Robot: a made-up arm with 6 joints.
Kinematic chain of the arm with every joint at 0, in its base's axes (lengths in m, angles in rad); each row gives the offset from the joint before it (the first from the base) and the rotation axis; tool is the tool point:
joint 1: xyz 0 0 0.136 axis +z
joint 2: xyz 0 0.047 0 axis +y
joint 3: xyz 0 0 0.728 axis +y
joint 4: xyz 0 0 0.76 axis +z
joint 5: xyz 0 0 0 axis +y
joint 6: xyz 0 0 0.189 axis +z
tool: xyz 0 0 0
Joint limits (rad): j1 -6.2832..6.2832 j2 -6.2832..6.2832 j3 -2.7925..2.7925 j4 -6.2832..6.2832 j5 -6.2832..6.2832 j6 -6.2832..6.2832
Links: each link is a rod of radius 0.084 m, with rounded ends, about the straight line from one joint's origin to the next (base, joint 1, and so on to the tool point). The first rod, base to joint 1, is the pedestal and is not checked.
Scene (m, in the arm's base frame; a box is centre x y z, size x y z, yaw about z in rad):
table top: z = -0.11
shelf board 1: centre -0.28 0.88 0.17 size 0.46 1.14 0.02 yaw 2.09
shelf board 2: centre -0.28 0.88 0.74 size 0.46 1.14 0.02 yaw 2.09
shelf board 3: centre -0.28 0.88 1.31 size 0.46 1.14 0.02 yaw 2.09
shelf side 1: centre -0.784 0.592 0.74 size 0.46 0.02 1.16 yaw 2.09
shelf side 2: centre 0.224 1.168 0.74 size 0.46 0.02 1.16 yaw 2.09
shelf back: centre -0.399 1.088 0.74 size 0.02 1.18 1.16 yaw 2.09
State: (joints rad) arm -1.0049 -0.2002 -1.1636 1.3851 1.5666 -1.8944
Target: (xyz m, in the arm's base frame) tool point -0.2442 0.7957 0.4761
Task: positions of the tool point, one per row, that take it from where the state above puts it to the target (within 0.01 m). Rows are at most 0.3 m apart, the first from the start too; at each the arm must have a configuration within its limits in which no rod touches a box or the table.
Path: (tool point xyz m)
1: -0.1559 0.6529 1.0735
2: -0.0339 0.4450 1.0399
3: -0.0754 0.5025 0.8474
4: -0.0825 0.5093 0.6534
5: -0.0568 0.4678 0.4761
6: -0.1508 0.6310 0.4948
7: -0.2442 0.7957 0.4761

